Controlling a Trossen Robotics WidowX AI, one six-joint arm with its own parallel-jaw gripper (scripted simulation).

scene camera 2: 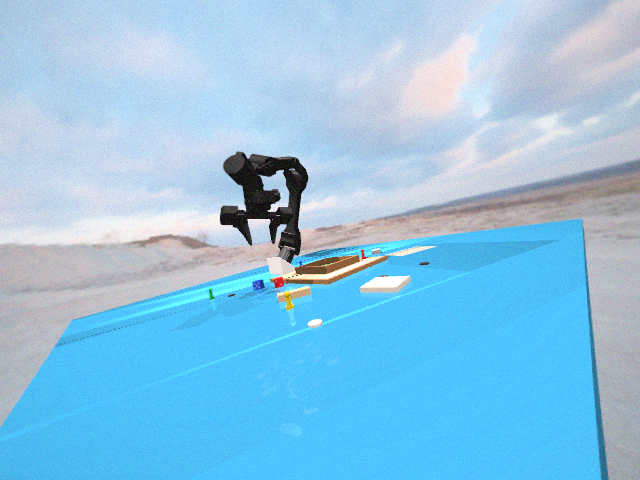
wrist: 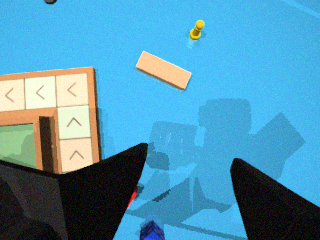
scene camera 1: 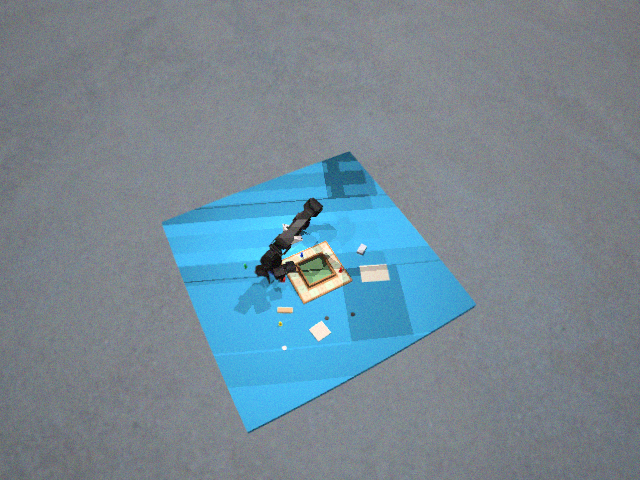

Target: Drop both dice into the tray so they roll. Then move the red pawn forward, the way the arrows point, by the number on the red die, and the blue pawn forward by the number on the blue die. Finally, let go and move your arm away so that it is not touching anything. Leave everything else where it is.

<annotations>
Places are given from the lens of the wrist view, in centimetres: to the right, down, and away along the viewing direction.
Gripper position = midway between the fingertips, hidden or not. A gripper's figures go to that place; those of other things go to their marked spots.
my gripper (wrist: 189,156): 2, 2, 10
wooden block (wrist: 149,64): -2, -8, 22
</annotations>
